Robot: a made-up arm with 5 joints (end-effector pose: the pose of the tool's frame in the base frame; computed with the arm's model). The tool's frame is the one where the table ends. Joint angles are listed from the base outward.
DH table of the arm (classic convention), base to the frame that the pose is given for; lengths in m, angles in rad. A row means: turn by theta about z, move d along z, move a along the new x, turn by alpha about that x. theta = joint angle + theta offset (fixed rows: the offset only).
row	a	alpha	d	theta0
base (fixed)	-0.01	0	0	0
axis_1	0.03	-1.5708	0.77	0
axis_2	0.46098	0	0	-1.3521
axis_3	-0.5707	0	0	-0.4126
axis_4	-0.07	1.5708	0	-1.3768
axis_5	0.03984	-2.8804	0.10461	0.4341
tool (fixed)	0	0	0.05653	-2.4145
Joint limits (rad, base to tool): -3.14..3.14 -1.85..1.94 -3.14..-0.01 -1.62..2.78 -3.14..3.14
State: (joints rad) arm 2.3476 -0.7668 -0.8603 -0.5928 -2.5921
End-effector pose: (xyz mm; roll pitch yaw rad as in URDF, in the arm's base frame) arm -214.9 267.3 1398.7 -3.0509 0.7101 2.7063
Working (the frame after each row of the table, in the pose's form):
after base (fixed): -10.0 0.0 0.0 0.0000 0.0000 0.0000
after axis_1: -31.0 21.4 770.0 -1.5708 0.0000 2.3476
after axis_2: 137.4 -149.9 1163.5 1.5708 -1.0227 -0.7940
after axis_3: -250.3 244.4 1304.8 1.5708 0.2502 -0.7940
after axis_4: -220.6 214.2 1360.5 0.0000 0.9218 2.3476
after axis_5: -246.0 287.4 1441.3 2.5710 -0.4571 0.3944

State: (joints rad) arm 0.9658 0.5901 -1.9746 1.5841 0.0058
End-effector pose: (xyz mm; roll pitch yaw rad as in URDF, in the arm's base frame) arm 513.3 809.8 1035.6 -0.1404 0.3646 1.2510
Working (the frame after each row of the table, in the pose's form):
after base (fixed): -10.0 0.0 0.0 0.0000 0.0000 0.0000
after axis_1: 7.1 24.7 770.0 -1.5708 0.0000 0.9658
after axis_2: 196.7 299.0 1088.2 -1.5708 -0.7620 0.9658
after axis_3: 521.3 768.4 1092.6 1.5708 0.0076 -2.1758
after axis_4: 560.3 824.8 1078.7 -3.1416 -0.1997 -2.1758
after axis_5: 514.5 788.3 983.3 0.3472 -0.1805 -2.6235

